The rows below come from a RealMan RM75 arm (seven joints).
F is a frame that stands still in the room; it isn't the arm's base.
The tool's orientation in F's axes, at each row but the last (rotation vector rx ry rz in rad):
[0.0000, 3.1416, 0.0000]
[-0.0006, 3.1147, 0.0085]
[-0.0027, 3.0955, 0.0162]
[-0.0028, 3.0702, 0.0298]
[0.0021, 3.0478, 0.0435]
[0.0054, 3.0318, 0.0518]
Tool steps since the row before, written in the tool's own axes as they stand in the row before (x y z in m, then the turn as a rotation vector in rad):
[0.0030, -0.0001, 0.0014, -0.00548, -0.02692, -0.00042]
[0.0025, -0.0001, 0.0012, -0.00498, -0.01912, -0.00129]
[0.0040, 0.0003, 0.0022, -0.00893, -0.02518, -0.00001]
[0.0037, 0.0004, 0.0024, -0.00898, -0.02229, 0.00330]
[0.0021, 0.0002, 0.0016, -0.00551, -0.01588, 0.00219]
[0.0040, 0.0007, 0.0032, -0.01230, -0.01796, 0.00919]
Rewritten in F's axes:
[-0.0030, -0.0001, -0.0014, 0.00548, -0.02692, 0.00042]
[-0.0025, -0.0001, -0.0013, 0.00495, -0.01913, 0.00132]
[-0.0039, 0.0003, -0.0024, 0.00897, -0.02517, 0.00016]
[-0.0035, 0.0004, -0.0026, 0.00925, -0.02221, -0.00308]
[-0.0019, 0.0003, -0.0018, 0.00569, -0.01583, -0.00212]
[-0.0036, 0.0008, -0.0036, 0.01320, -0.01770, -0.00840]

